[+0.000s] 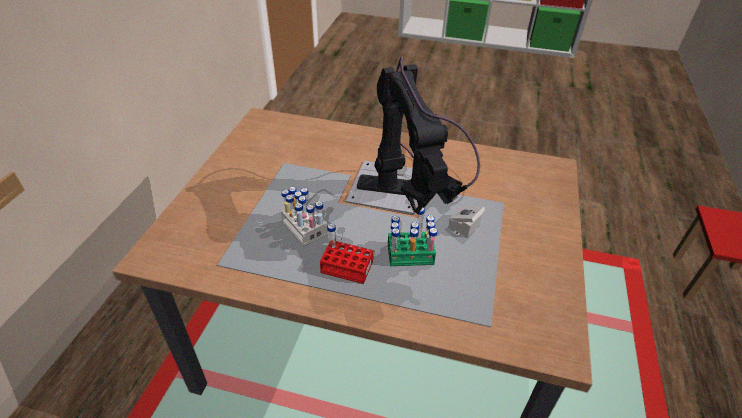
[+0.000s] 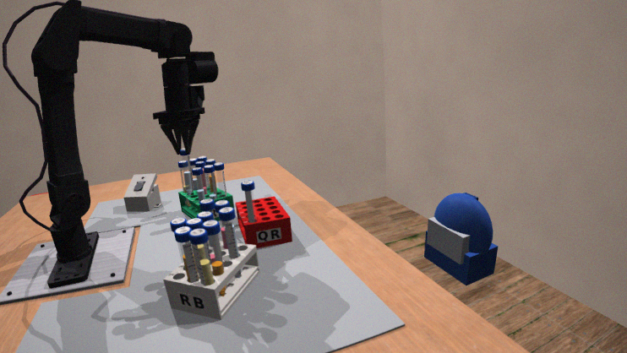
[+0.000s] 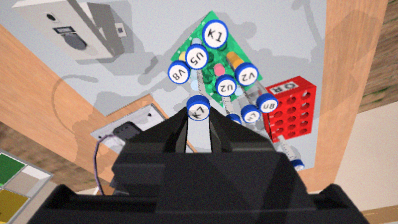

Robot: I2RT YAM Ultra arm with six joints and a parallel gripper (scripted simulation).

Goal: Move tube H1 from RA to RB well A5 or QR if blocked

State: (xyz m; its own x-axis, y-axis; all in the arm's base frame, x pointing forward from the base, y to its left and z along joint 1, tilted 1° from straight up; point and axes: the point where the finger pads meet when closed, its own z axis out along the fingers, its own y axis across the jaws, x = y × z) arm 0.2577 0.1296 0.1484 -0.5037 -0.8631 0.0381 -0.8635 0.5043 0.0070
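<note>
My gripper is now 1 cm to the right of the clear tube and 6 cm above it. The rest, counted from my hand: red rack QR: 12 cm ahead, 18 cm to the right, 13 cm below; then grey done button box: 12 cm behind, 14 cm to the left, 11 cm below; then white rack RB: 1 cm behind, 34 cm to the right, 13 cm below.
</note>
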